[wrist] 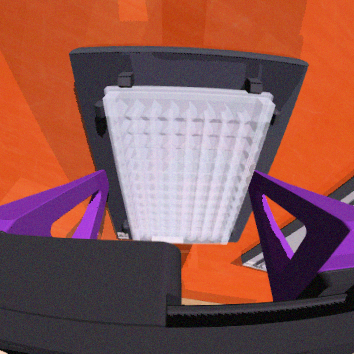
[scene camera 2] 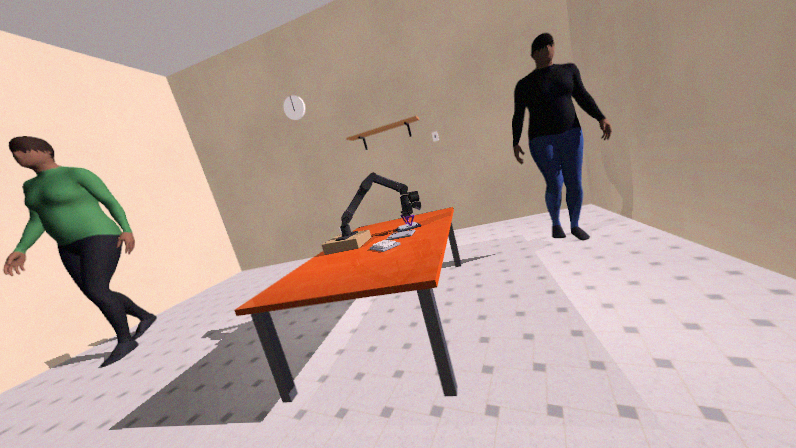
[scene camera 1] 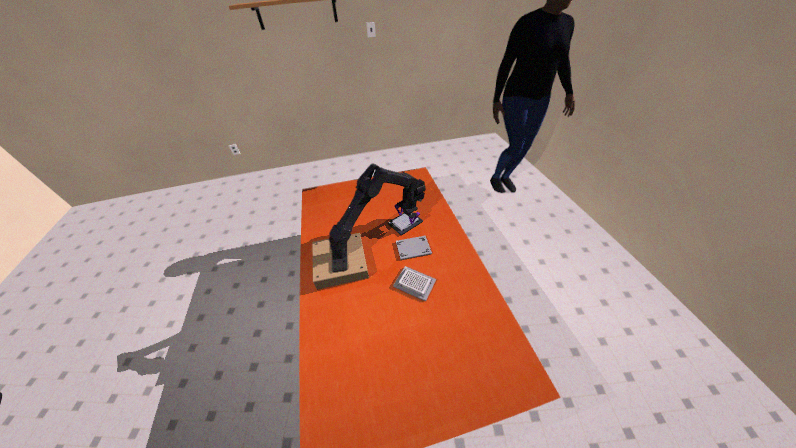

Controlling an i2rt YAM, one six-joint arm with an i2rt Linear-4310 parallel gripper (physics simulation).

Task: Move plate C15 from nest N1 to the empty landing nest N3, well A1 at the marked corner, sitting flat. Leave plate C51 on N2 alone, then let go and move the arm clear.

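A clear plate with a fine well grid [scene camera 1: 402, 222] [scene camera 2: 405, 227] [wrist: 186, 145] sits on the dark nest [wrist: 185, 67], seemingly flat, between its corner posts. A small white mark [wrist: 122, 235] shows at the nest's lower left corner in the wrist view. My gripper [scene camera 1: 408, 217] [scene camera 2: 408, 220] [wrist: 178, 177] is open, its purple fingers on either side of this plate. The right fingertip appears at the plate's edge; a small gap shows at the left. The grey middle nest [scene camera 1: 413, 247] [scene camera 2: 401, 234] holds no plate. A white plate [scene camera 1: 414, 281] [scene camera 2: 384, 244] sits on the third nest [scene camera 1: 425, 296]. Plate names are unreadable.
The arm's wooden base block [scene camera 1: 356, 269] [scene camera 2: 356, 243] stands beside the nests on the orange table [scene camera 1: 401, 356] [scene camera 2: 356, 281]. A person in black [scene camera 1: 534, 61] [scene camera 2: 551, 100] stands beyond the table, and a person in green [scene camera 2: 75, 203] is at the left.
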